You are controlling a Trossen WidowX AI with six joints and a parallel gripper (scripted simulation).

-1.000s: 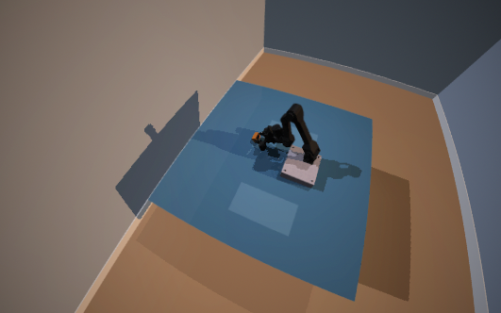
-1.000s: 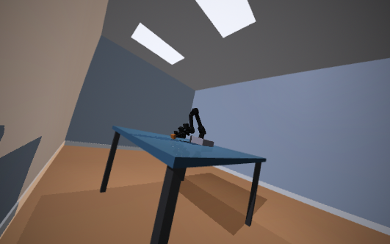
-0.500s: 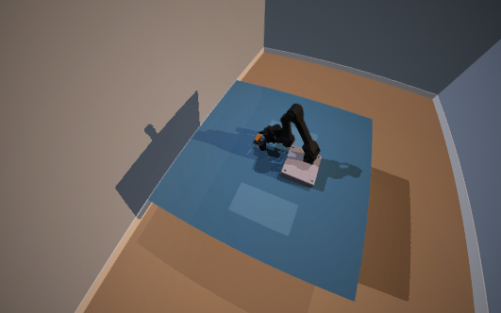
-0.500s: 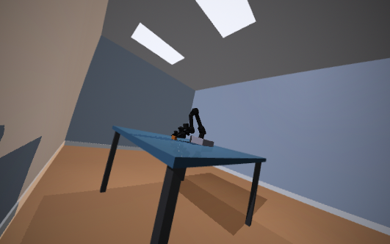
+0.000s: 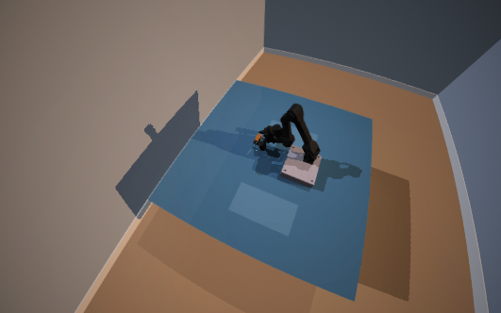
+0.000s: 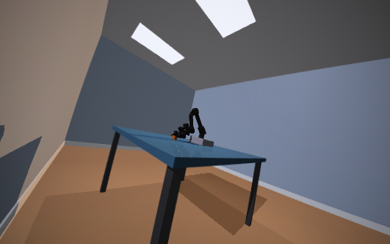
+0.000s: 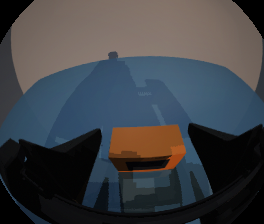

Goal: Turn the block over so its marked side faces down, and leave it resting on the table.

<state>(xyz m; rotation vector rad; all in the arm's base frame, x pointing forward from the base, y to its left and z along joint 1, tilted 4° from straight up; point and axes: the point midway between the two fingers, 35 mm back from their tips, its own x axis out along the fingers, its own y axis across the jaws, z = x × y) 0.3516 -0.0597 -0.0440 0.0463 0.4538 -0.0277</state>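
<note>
Now: gripper tip 2 cm past the orange block and 1 cm above it.
</note>
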